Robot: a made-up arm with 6 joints. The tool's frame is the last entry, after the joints. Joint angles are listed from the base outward. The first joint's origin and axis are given. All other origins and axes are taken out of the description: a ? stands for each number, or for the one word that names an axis. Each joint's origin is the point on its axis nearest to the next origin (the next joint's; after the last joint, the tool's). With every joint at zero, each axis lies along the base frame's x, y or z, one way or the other. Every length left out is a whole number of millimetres.
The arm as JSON. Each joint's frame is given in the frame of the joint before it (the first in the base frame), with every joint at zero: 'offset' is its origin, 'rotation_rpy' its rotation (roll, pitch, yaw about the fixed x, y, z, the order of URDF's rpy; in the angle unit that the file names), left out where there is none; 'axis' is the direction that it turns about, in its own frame. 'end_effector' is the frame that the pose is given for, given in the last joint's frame.
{
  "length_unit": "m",
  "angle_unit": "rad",
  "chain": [
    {
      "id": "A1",
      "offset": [
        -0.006,
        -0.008,
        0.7
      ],
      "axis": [
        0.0,
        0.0,
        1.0
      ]
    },
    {
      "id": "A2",
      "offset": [
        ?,
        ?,
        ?
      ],
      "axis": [
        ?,
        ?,
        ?
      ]
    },
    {
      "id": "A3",
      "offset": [
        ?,
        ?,
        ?
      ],
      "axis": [
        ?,
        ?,
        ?
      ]
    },
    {
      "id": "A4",
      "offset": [
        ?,
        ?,
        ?
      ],
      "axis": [
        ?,
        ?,
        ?
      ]
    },
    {
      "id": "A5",
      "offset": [
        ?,
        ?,
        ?
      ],
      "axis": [
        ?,
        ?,
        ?
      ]
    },
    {
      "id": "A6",
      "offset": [
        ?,
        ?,
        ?
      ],
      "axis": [
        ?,
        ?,
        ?
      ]
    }
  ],
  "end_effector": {
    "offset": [
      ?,
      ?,
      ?
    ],
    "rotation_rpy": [
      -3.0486,
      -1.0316,
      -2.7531
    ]
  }
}
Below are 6 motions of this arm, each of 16 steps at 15 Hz.
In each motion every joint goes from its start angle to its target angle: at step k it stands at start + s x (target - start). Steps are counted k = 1, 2, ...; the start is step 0. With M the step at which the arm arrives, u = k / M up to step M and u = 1 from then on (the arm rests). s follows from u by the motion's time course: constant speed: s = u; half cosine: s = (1 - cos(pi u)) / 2; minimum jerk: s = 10 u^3 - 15 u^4 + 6 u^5.
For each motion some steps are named. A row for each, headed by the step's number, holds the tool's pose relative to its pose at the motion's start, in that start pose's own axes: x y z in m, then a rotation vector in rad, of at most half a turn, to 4 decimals.
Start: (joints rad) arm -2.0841 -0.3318 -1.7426 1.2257 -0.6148 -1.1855
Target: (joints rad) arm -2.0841 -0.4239 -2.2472 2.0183 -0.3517 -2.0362
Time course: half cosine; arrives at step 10
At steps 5, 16:
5: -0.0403 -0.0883 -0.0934 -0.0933 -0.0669 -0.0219
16: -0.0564 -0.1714 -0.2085 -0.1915 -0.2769 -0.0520

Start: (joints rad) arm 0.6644 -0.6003 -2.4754 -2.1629 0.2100 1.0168
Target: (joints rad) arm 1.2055 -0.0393 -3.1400 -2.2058 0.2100 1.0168
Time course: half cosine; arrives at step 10
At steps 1, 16:
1: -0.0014 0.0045 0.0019 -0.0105 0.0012 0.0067
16: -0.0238 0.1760 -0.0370 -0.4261 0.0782 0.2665

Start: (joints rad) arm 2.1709 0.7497 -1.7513 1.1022 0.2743 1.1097
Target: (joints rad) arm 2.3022 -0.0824 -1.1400 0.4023 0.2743 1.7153
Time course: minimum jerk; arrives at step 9
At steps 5, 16:
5: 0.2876 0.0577 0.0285 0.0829 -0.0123 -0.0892
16: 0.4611 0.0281 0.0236 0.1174 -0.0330 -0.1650

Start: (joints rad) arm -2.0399 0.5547 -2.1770 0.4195 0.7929 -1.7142
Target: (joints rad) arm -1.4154 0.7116 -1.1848 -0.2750 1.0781 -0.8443
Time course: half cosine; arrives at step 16
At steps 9, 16:
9: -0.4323 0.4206 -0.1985 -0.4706 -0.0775 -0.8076
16: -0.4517 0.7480 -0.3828 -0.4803 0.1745 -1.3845

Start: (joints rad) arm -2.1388 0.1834 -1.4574 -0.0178 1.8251 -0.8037
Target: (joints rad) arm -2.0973 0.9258 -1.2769 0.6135 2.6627 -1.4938
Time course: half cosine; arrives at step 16
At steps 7, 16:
7: -0.2141 -0.0251 0.0419 -0.0897 -0.1372 -0.8071
16: -0.4313 0.0090 0.1029 -0.3536 -0.7727 -1.7958

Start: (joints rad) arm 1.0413 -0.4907 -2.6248 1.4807 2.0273 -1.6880
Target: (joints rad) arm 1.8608 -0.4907 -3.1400 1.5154 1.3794 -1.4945
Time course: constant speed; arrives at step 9
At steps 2, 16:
2: 0.0075 -0.0332 -0.1008 0.2187 -0.0343 0.1090
16: 0.2014 0.0780 -0.4647 0.9074 -0.3318 0.7256

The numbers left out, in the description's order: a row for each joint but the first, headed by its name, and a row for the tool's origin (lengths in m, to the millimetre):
A2: xyz 0.026 -0.037 0.0, axis 0.0 1.0 0.0
A3: xyz 0.096 0.0 0.437, axis 0.0 1.0 0.0
A4: xyz 0.092 0.0 -0.517, axis 0.0 0.0 -1.0
A5: xyz -0.022 0.039 0.0, axis 0.0 1.0 0.0
A6: xyz 0.112 0.0 -0.144, axis 0.0 0.0 -1.0
tool: xyz -0.008 0.009 0.0

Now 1 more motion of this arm.
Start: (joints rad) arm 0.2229 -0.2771 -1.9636 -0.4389 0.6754 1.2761
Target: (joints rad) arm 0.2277 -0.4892 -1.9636 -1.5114 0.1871 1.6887
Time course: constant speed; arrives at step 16
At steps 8, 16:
8: 0.0660 0.0056 -0.1085 0.1450 -0.4729 -0.1385
16: 0.1493 0.0041 -0.1753 0.3328 -0.8289 -0.3730

